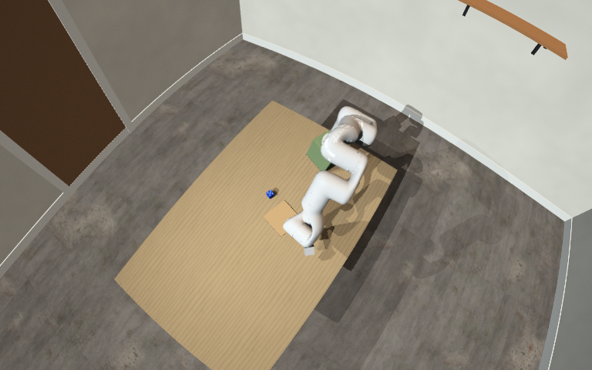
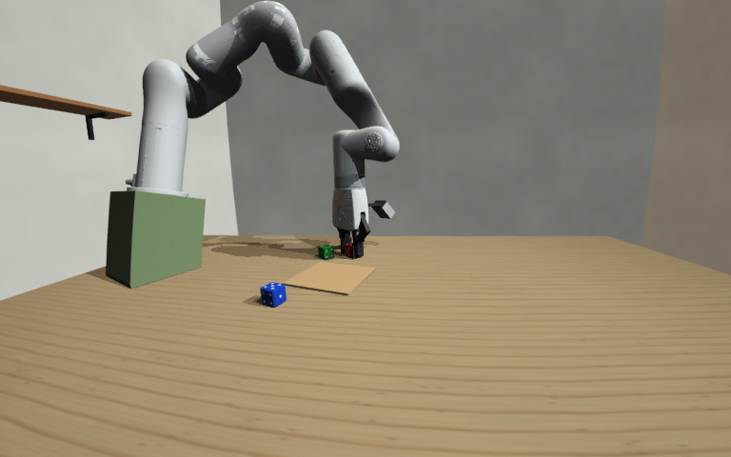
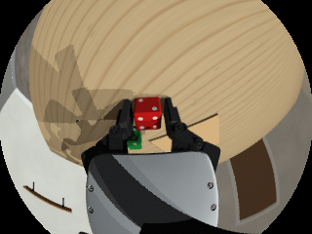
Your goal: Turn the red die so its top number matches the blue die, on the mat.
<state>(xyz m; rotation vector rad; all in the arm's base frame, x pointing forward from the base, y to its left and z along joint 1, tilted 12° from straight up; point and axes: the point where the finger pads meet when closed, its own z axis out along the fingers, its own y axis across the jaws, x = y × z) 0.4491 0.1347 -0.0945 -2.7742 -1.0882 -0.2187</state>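
Now: hand 10 mm above the red die. The rest, counted from my hand: blue die 90 mm behind, 270 mm to the right, 10 mm below; then tan mat 20 mm behind, 150 mm to the right, 20 mm below; then green die 60 mm behind, 20 mm to the right, 10 mm below.
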